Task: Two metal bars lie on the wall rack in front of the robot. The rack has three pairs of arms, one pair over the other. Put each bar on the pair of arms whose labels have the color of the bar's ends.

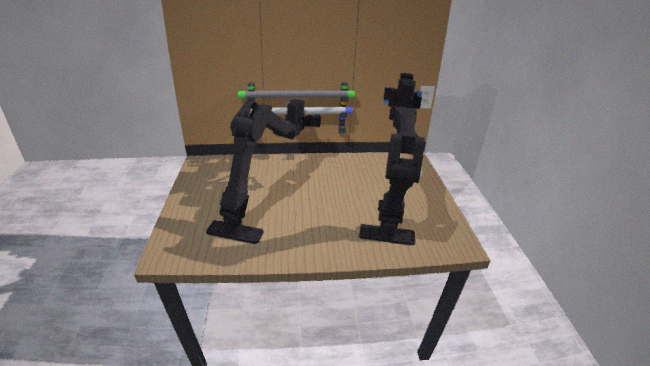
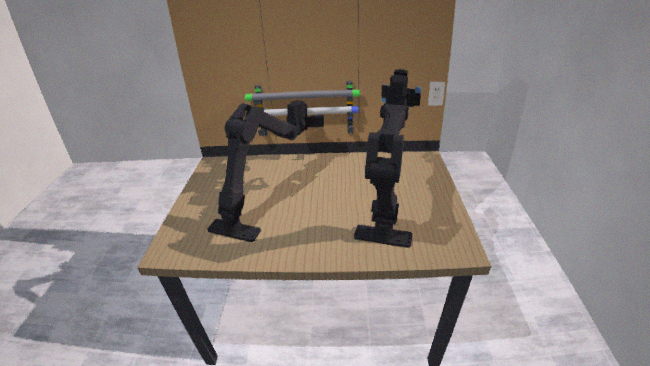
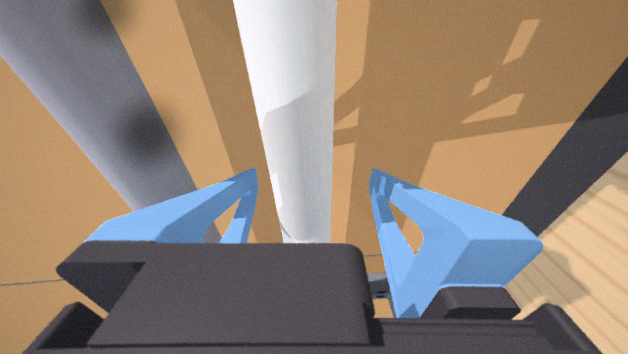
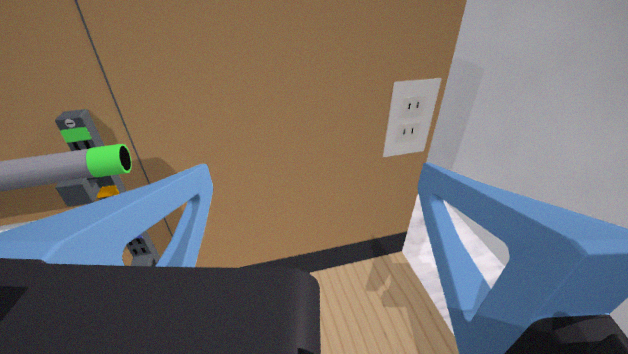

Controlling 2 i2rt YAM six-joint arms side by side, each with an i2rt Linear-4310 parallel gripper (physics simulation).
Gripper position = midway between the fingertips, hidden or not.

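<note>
Brown wall panel [image 1: 212, 57], dark baseboard [image 1: 306, 147]. Brown wall panel [image 2: 222, 57], dark baseboard [image 2: 325, 147]. My left gripper [image 3: 313, 177], white bar [image 3: 290, 59], brown wall panel [image 3: 467, 106]. My right gripper [image 4: 315, 175], white outlet plate [image 4: 426, 87], brown wall panel [image 4: 290, 112], dark baseboard [image 4: 315, 261].
</note>
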